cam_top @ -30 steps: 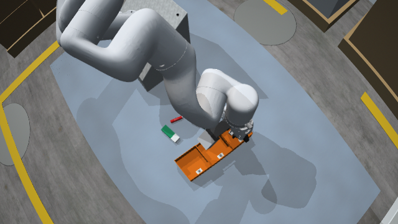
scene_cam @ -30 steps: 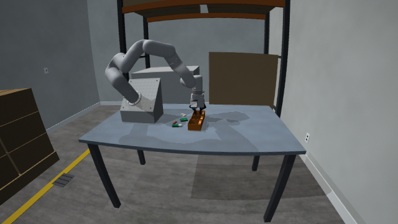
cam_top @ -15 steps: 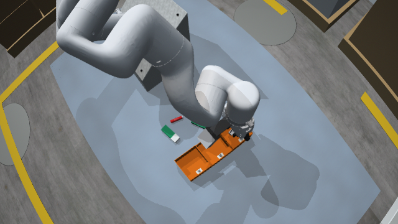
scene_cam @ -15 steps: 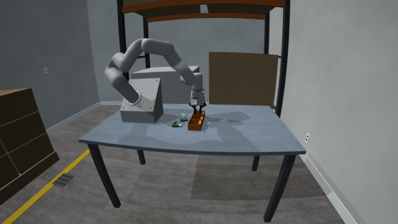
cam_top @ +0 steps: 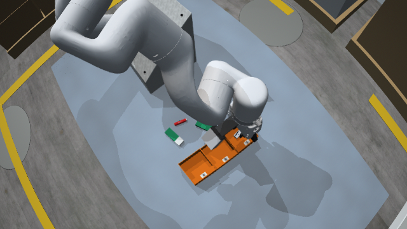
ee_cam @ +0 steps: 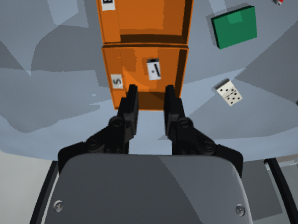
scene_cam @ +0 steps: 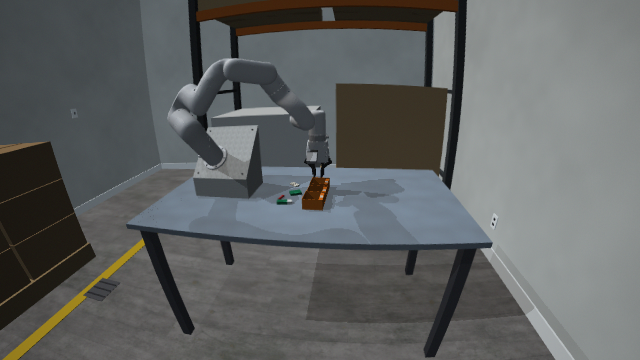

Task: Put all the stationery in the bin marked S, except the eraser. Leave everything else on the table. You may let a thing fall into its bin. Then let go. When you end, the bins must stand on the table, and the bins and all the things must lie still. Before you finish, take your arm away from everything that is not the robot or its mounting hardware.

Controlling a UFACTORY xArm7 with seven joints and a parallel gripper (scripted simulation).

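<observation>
The green block is 10 cm behind my hand, 6 cm to the right of it and 8 cm below it. The rest, counted from my hand: dotted domino 13 cm behind, 3 cm to the left, 8 cm below; orange bin 1 cm ahead, 8 cm to the right, 6 cm below; grey sharpener 7 cm below.
</observation>
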